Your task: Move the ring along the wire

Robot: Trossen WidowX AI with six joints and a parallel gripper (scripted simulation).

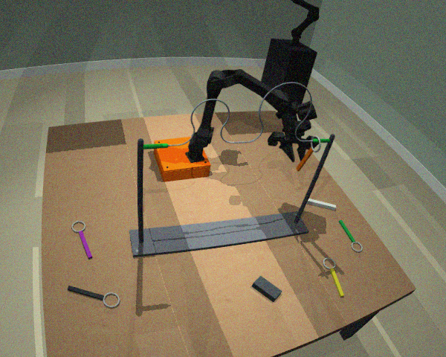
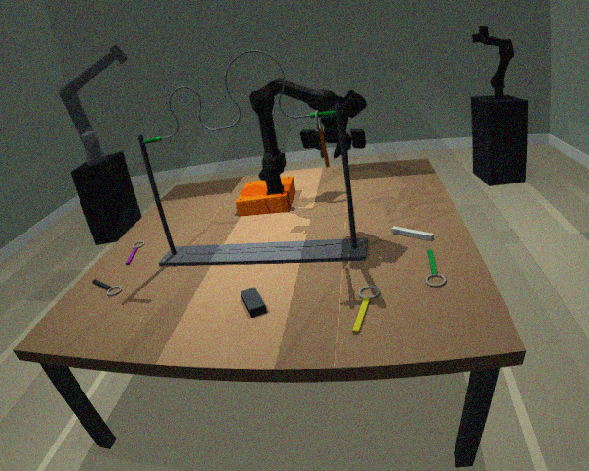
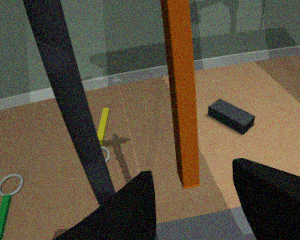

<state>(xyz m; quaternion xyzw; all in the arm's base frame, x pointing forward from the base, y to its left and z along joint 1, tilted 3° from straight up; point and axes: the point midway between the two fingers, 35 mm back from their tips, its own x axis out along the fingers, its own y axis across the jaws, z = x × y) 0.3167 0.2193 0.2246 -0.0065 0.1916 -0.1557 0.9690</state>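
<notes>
My gripper tip is 8 cm below the ring with orange handle, 5 cm short of it and 1 cm to the left of it. The rest, counted from my gripper tip: white bar: 26 cm below, 22 cm to the left, 2 cm ahead; then yellow-handled ring: 33 cm ahead, 26 cm below, 3 cm to the left; then green-handled ring: 26 cm below, 24 cm ahead, 23 cm to the left.
</notes>
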